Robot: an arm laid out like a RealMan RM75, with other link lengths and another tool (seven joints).
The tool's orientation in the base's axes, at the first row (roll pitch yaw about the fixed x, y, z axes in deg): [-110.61 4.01 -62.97]
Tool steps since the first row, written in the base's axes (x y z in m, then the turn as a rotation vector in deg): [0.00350 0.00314 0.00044 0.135 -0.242 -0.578]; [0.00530 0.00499 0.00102 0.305 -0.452 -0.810]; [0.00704 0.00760 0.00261 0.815 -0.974 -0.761]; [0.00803 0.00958 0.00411 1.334 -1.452 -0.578]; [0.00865 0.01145 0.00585 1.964 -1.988 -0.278]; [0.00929 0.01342 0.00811 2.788 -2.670 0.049]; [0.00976 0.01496 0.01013 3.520 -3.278 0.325]
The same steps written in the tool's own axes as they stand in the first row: [-0.00123 -0.00193 0.00413 0.317 0.518 0.206]; [-0.00210 -0.00328 0.00623 0.597 0.698 0.333]; [-0.00374 -0.00563 0.00827 1.288 0.530 0.502]; [-0.00516 -0.00757 0.00945 1.935 0.229 0.651]; [-0.00666 -0.00960 0.01018 2.676 -0.213 0.824]; [-0.00828 -0.01213 0.01080 3.633 -0.731 1.082]; [-0.00958 -0.01433 0.01116 4.486 -1.179 1.315]
